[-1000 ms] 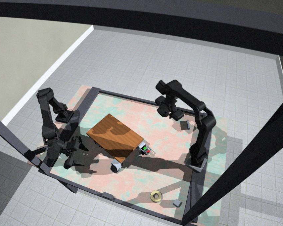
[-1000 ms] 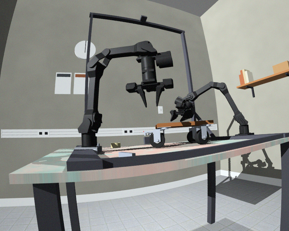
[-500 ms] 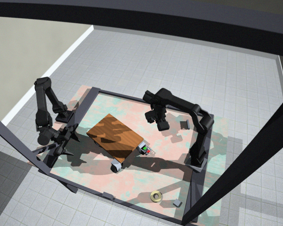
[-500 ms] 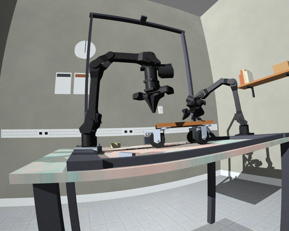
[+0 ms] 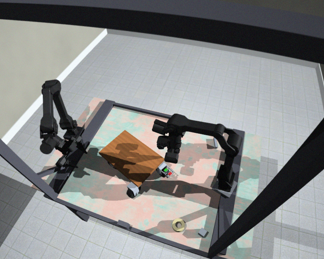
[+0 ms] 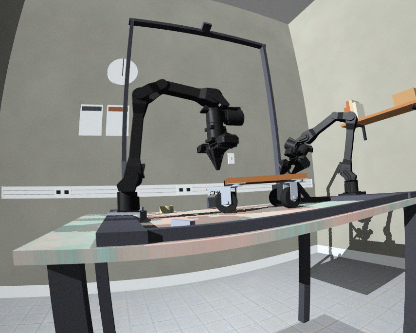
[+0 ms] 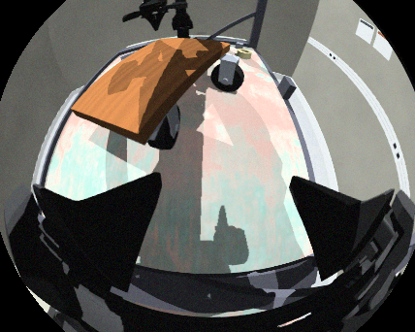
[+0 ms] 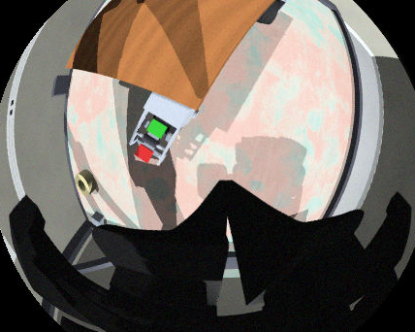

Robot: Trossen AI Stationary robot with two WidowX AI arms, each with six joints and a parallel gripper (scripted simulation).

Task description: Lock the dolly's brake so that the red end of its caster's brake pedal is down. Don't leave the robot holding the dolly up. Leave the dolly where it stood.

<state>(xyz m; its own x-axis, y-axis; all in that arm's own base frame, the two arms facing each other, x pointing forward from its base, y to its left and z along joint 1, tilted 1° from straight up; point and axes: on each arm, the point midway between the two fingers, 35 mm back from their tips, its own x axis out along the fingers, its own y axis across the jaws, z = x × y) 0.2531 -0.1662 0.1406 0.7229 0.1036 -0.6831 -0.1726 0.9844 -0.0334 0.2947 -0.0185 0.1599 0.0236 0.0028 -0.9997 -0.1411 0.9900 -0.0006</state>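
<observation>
My right gripper is now 10 cm above the brake pedal and 8 cm past it.
</observation>
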